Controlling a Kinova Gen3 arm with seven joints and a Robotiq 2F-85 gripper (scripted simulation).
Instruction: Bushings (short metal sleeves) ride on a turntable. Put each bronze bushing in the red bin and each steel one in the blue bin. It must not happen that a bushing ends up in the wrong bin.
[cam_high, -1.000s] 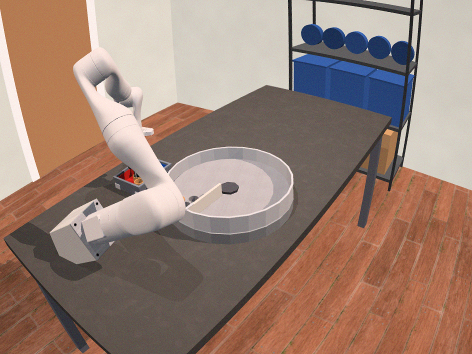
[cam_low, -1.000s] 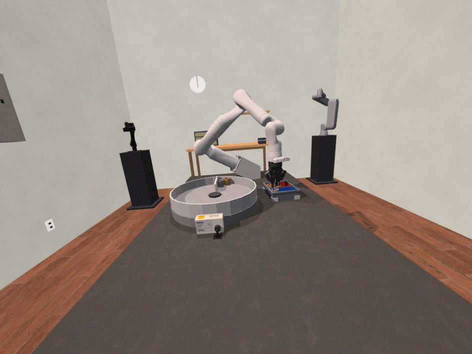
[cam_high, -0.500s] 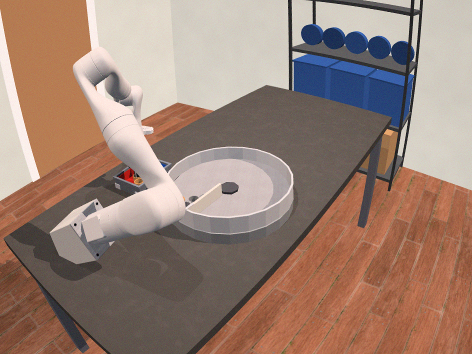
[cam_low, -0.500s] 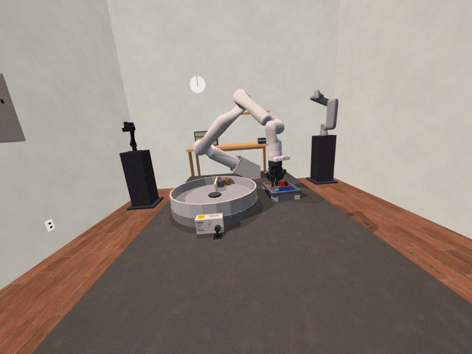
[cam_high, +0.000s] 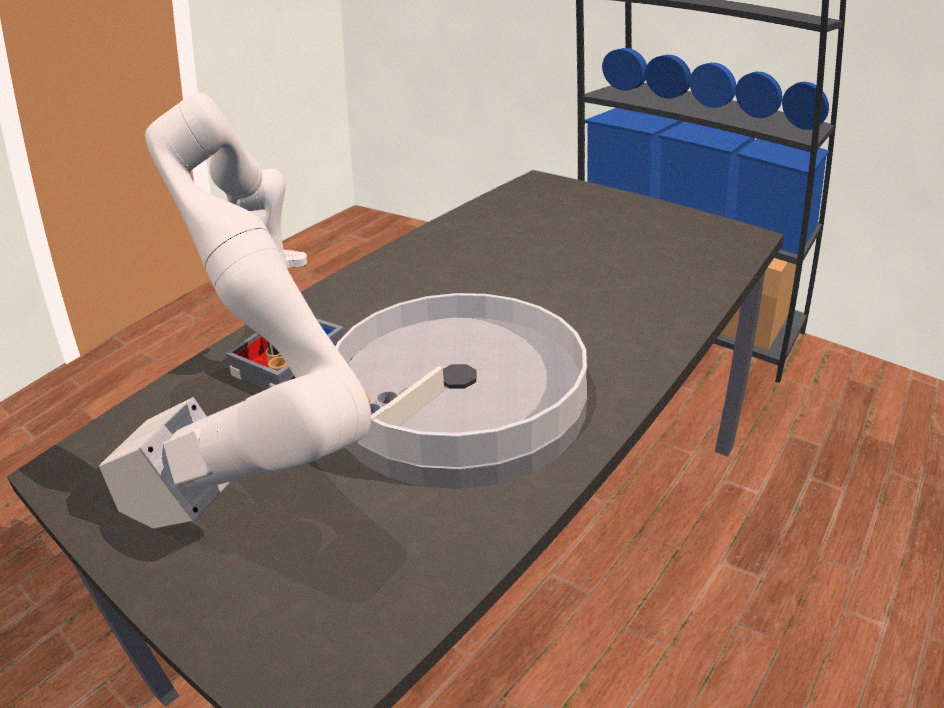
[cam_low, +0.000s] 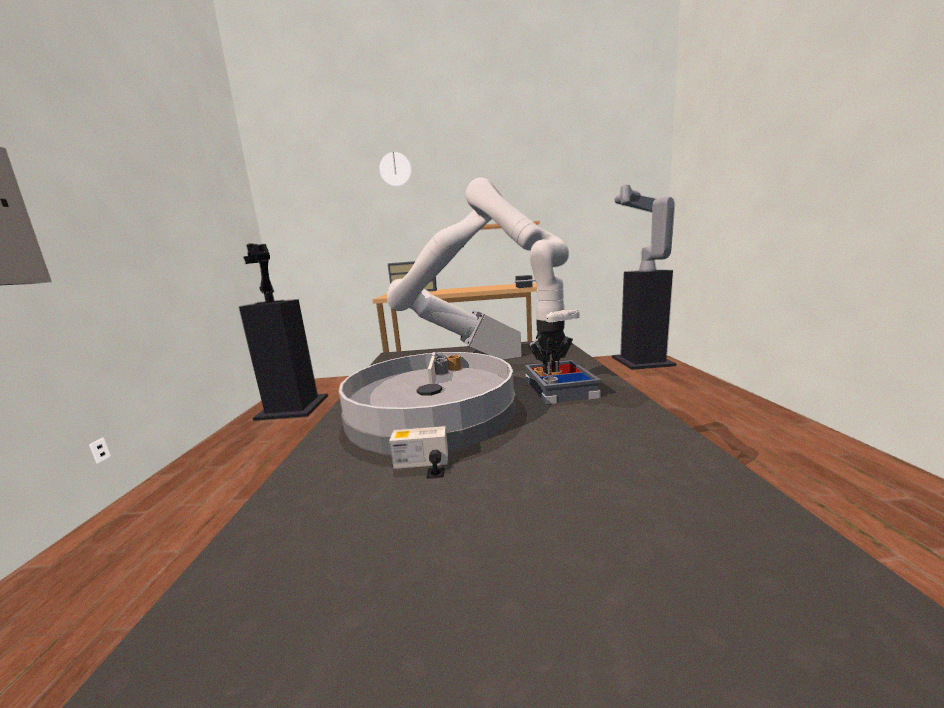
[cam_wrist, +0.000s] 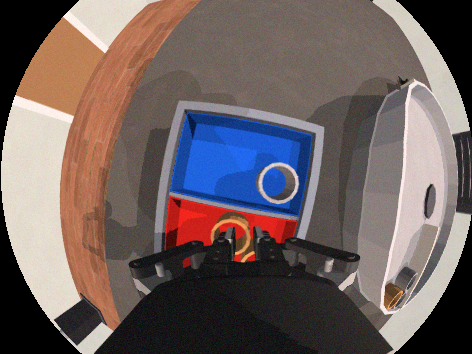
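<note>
My hand is 3 cm short of the grey tray, 2 cm to the right of it and 3 cm above it. Round my hand: turntable (10 cm ahead, 34 cm to the right).
</note>
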